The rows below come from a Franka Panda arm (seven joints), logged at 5 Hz.
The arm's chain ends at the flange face. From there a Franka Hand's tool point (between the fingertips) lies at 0.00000 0.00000 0.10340 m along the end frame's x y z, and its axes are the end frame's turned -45 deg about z.
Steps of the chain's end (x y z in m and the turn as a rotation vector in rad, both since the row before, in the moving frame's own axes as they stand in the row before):
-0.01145, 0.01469, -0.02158, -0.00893, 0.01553, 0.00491
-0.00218, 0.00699, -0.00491, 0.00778, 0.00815, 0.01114
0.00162, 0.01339, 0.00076, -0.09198, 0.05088, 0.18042
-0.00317, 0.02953, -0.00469, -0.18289, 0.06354, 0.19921
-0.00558, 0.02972, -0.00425, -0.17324, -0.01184, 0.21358
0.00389, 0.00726, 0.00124, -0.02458, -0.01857, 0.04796
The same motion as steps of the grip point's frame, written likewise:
-0.01801, 0.00408, -0.02160, -0.01730, 0.00467, 0.00491
-0.00532, 0.00343, -0.00492, -0.00026, 0.01126, 0.01114
-0.01224, 0.02071, 0.00019, -0.10102, -0.02906, 0.18042
-0.03352, 0.03556, -0.00662, -0.17425, -0.08439, 0.19921
-0.03957, 0.02729, -0.00580, -0.11413, -0.13087, 0.21358
-0.00555, 0.00825, 0.00119, -0.00425, -0.03051, 0.04796

